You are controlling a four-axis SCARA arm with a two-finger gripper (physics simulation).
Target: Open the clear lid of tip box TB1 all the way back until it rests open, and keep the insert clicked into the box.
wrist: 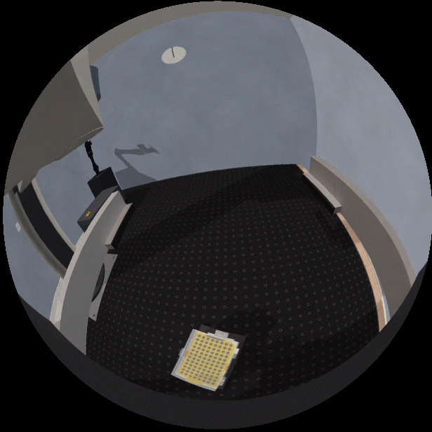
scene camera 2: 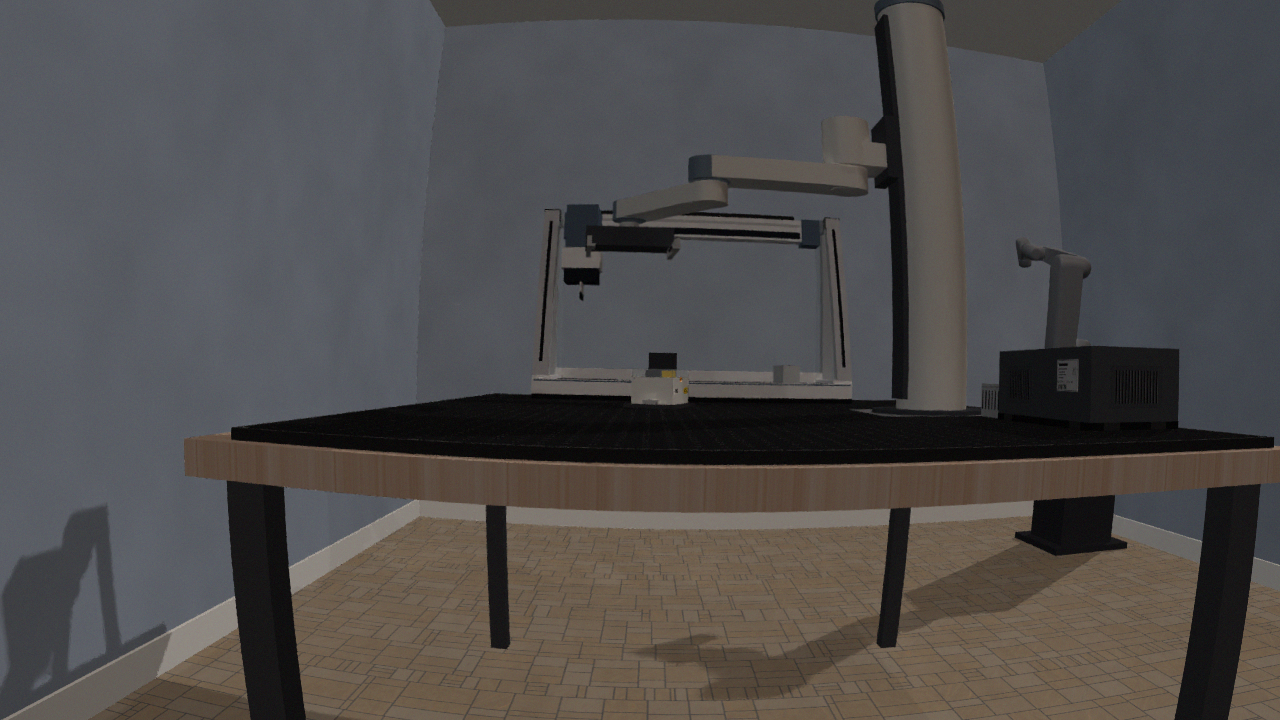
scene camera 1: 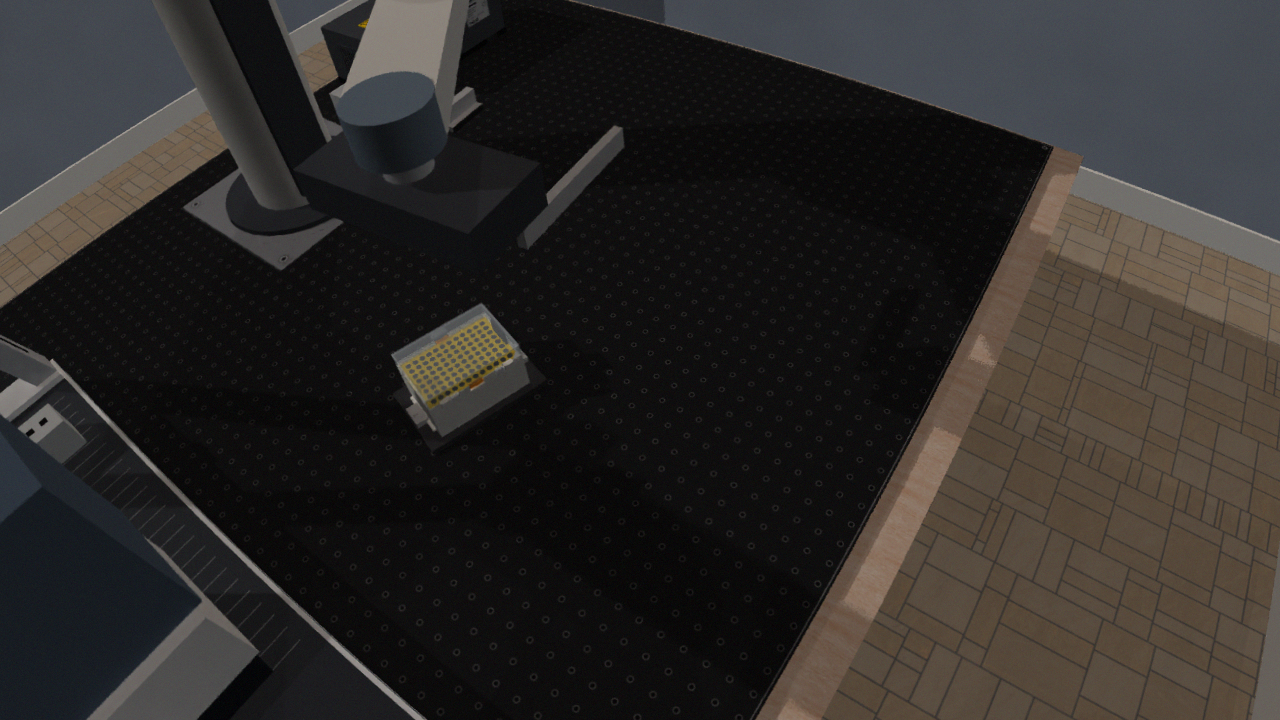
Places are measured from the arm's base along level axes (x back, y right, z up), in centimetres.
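Pixels of known places: gripper, fingertip midpoint: (scene camera 2: pixel 634 241) (scene camera 1: pixel 541 114).
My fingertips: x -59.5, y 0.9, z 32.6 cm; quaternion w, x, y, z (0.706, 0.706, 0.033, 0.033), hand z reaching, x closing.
For each thing: its middle in the pictures, then the offset to it from my fingertips. "spot": a spot on its surface instead. Level surfaces: height alone.
- Tip box TB1 at the middle of its body: (scene camera 1: pixel 462 370) (scene camera 2: pixel 660 388) dx +5.7, dy +14.1, dz -27.5 cm
- clear lid at a spot on its surface: (scene camera 1: pixel 438 336) spot: dx +8.6, dy +13.7, dz -23.6 cm
- base plate at the middle of its body: (scene camera 1: pixel 302 186) dx +59.5, dy -0.9, dz -32.0 cm
- dark ventilated unit at a spot on its surface: (scene camera 2: pixel 1087 385) spot: dx +63.0, dy -54.9, dz -25.2 cm
- black top at its surface level: dz -31.4 cm
Tip box TB1 (scene camera 1: pixel 483 396) (scene camera 2: pixel 657 390) stands on the black perforated table top. Its yellow insert (scene camera 1: pixel 458 360) (wrist: pixel 207 359), full of round holes, sits level inside the box. Clear walls rise around the insert, highest along the far side in scene camera 1; they look like the clear lid (scene camera 1: pixel 438 336) lying over the box, but its exact angle is hard to tell. My gripper (scene camera 1: pixel 519 147) (scene camera 2: pixel 631 251) (wrist: pixel 213 178) is wide open and empty. It hangs well above the table, above and away from the box, its long fingers touching nothing.
The arm's column (scene camera 1: pixel 239 98) (scene camera 2: pixel 929 214) stands on a base plate (scene camera 1: pixel 281 246). A dark ventilated unit (scene camera 2: pixel 1087 385) stands near it. A gantry frame (scene camera 2: pixel 836 300) (scene camera 1: pixel 223 537) stands beyond the table. A wooden edge (scene camera 1: pixel 904 501) borders the black top (scene camera 1: pixel 680 429).
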